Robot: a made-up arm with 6 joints.
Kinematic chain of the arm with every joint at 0, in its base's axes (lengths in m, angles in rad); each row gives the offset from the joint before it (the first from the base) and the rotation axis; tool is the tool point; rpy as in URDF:
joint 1: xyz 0 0 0.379 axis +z
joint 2: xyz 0 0 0 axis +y
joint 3: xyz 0.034 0 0.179 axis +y
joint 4: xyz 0.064 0 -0.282 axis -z
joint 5: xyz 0 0 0 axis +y
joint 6: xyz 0.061 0 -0.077 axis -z
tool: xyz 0 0 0 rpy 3.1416 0 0
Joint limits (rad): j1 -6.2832..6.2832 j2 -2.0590..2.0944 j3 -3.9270..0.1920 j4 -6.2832..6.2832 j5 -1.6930..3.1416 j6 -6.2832..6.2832
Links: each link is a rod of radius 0.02 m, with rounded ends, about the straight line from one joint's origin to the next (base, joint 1, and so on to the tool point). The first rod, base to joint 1, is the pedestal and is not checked.
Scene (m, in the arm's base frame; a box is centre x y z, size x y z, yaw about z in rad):
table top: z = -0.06
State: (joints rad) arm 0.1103 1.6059 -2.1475 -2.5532 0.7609 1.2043
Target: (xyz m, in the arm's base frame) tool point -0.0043 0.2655 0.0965
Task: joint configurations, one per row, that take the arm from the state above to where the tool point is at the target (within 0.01 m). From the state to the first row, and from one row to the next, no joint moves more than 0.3 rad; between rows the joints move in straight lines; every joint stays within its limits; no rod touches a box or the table.
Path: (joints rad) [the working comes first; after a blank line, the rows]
Joints at the target: 1.4221 1.0537 -1.2771 -2.4472 -0.0963 1.2043
Straight joint move there: clear.

1: 0.3727 1.4955 -1.9734 -2.5320 0.5895 1.2043
2: 0.6350 1.3850 -1.7994 -2.5108 0.4180 1.2043
3: 0.8974 1.2746 -1.6253 -2.4896 0.2466 1.2043
4: 1.1597 1.1642 -1.4512 -2.4684 0.0752 1.2043
5: 1.4221 1.0537 -1.2771 -2.4472 -0.0963 1.2043

